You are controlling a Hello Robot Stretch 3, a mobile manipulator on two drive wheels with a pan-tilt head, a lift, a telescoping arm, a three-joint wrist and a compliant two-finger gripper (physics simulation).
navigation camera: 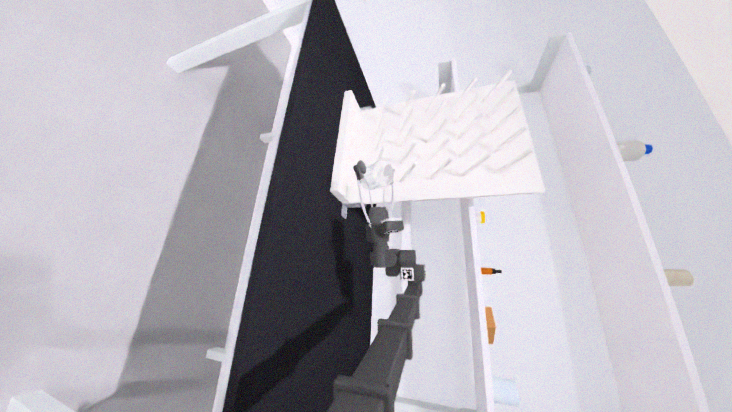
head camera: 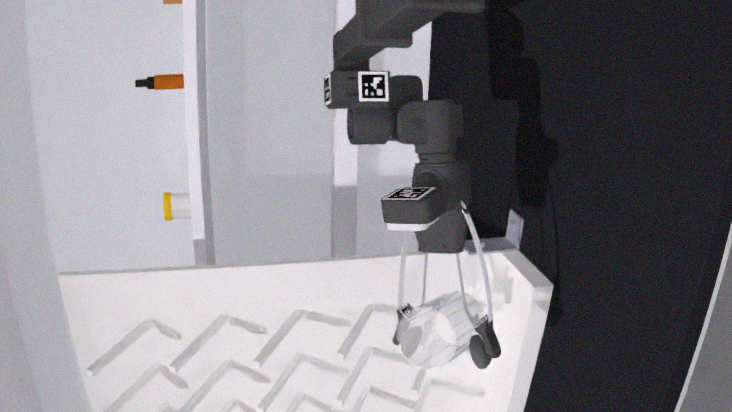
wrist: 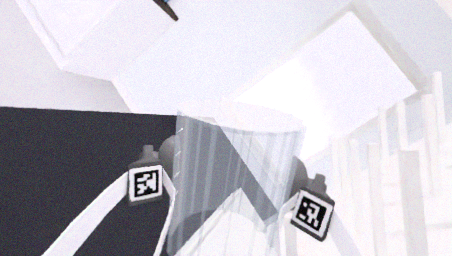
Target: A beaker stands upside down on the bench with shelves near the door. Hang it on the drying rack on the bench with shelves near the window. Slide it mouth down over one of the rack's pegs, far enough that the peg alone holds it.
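Frame: origin at the robot's base, x left, y ahead, z down, level; centimetres.
Seen in the pictures: gripper, fingertip midpoint: (navigation camera: 374, 162) (head camera: 446, 362) (wrist: 230, 162).
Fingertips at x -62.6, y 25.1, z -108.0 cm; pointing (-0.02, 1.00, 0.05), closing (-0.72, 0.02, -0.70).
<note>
Pixels of each thing's top centre, then the offset from my fingertips to it. "*": a spot on its surface instead. Level surfaces: height alone.
- white drying rack, surface spot: (head camera: 204, 284) * dz -27.3, dx -15.5, dy -7.9 cm
- dark bench top, surface height: dz +16.6 cm
- yellow-capped jar, surface spot: (head camera: 176, 206) * dz -32.9, dx -41.7, dy -16.0 cm
- orange bottle, surface spot: (head camera: 168, 81) (navigation camera: 485, 271) * dz -32.8, dx -34.4, dy -36.7 cm
- orange box, surface spot: (navigation camera: 490, 324) * dz -31.7, dx -25.2, dy -52.5 cm
My gripper (head camera: 443, 335) (navigation camera: 374, 172) (wrist: 230, 162) is shut on the clear, ribbed-looking beaker (head camera: 453, 335) (navigation camera: 377, 177) (wrist: 232, 172), with one fingertip on each side. The beaker is in front of the white drying rack (head camera: 204, 284) (navigation camera: 440, 191), near the rack's side next to the dark bench top. Angled pegs (head camera: 302, 324) (wrist: 412, 200) lie beside the beaker, to the left in the head view and to the right in the wrist view. One peg runs behind the left fingertip in the head view. I cannot tell whether any peg is inside the beaker, or which end is its mouth.
The dark bench top (head camera: 614, 153) (navigation camera: 291, 179) (wrist: 60, 170) lies beside the arm. Shelves hold a yellow-capped jar (head camera: 176, 206), an orange bottle (head camera: 168, 81) (navigation camera: 486, 271) with a black top and an orange box (navigation camera: 490, 324). The rack's raised edge (navigation camera: 342, 148) is close to the gripper.
</note>
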